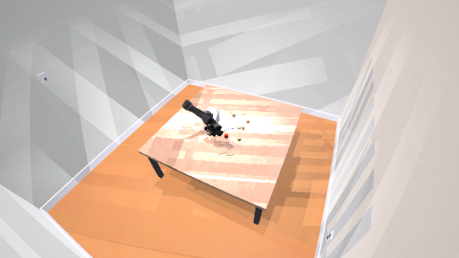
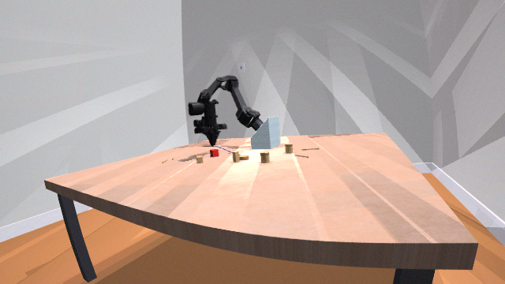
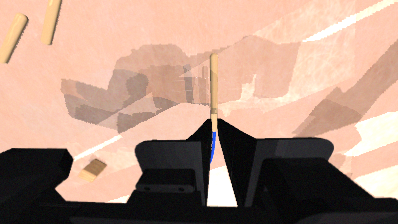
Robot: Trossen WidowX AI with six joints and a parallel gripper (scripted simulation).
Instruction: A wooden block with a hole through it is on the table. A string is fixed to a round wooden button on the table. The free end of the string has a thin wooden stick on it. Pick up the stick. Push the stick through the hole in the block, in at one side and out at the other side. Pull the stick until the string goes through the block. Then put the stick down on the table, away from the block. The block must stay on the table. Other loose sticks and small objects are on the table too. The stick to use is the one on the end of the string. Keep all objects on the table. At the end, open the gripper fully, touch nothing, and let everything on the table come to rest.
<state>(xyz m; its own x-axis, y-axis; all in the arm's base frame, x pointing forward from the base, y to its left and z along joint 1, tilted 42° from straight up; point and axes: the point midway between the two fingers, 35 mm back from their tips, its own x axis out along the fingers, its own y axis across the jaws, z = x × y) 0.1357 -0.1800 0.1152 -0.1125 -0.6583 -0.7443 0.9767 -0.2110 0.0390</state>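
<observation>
The red block is 10 cm ahead of my gripper tip, 6 cm to the left of it and 2 cm below it. The rest, counted from my gripper tip: thin wooden stick 1 cm to the right; then round wooden button 22 cm to the left, 18 cm ahead, 2 cm below; then small wooden piece 23 cm ahead, 6 cm to the left, 2 cm below.
</observation>
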